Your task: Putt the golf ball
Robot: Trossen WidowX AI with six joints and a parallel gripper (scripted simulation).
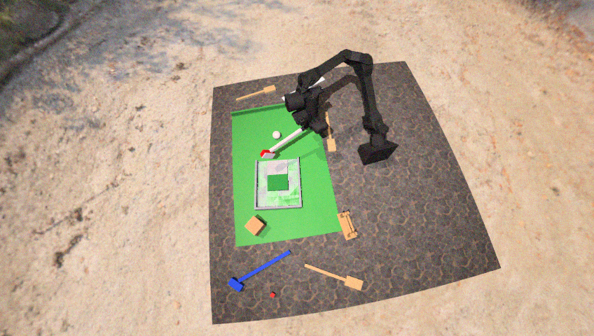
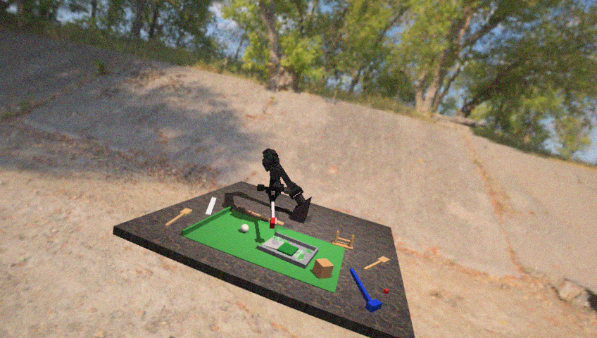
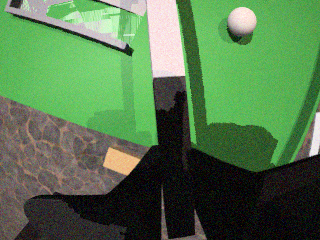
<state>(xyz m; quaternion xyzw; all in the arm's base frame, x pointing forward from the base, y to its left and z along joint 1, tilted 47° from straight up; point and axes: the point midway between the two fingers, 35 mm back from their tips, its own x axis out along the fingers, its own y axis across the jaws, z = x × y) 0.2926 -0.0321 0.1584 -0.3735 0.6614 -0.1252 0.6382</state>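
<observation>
My gripper tip is 11 cm short of the red putter and 4 cm to the right of it. Round my gripper tip: white golf ball (16 cm ahead, 12 cm below, 7 cm to the right); then green wall (27 cm to the right, 16 cm ahead, 13 cm below); then white bar (38 cm to the right, 14 cm below, 5 cm behind).
</observation>
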